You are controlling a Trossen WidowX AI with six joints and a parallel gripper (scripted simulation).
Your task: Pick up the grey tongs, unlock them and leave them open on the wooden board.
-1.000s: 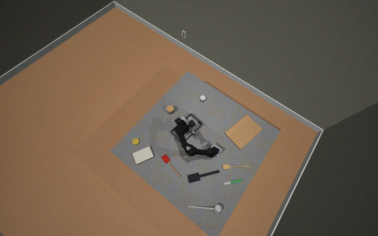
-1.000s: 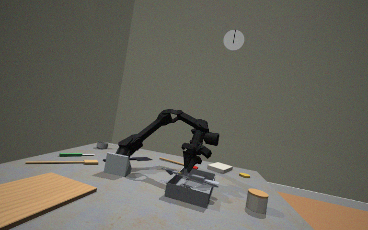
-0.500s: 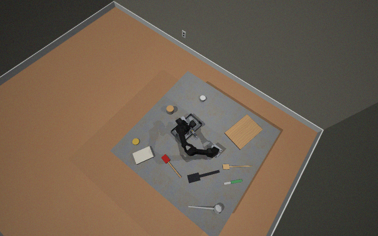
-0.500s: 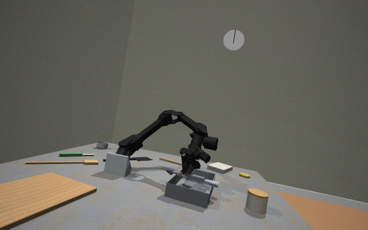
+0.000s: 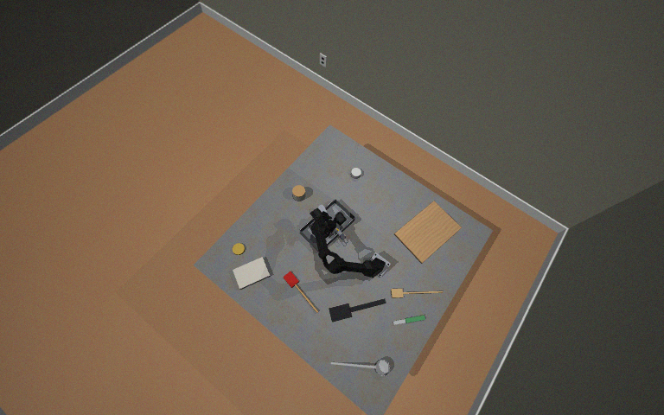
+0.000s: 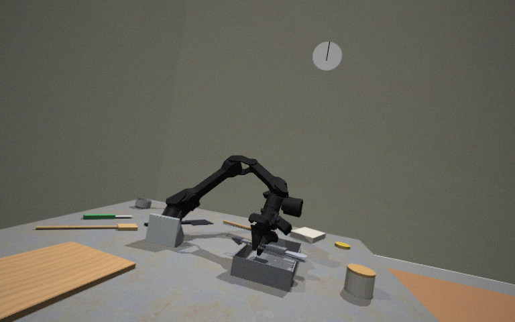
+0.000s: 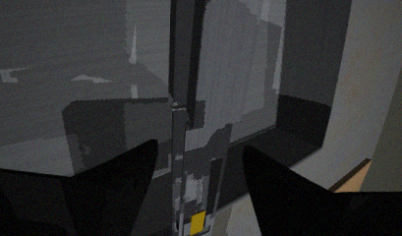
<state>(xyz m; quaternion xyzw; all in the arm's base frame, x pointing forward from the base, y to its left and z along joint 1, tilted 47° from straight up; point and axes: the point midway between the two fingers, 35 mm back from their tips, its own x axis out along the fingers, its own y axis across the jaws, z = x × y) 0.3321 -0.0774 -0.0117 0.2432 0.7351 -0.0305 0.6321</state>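
Right now the yellow lock piece is 2 cm to the left of my gripper tip, 2 cm behind it and 2 cm above it. The rest, counted from my gripper tip: roasting tin: 5 cm ahead, 2 cm to the left, 1 cm below; red spatula: 43 cm to the left, 3 cm below, 1 cm behind; black spatula: 36 cm to the left, 34 cm behind, 4 cm below.
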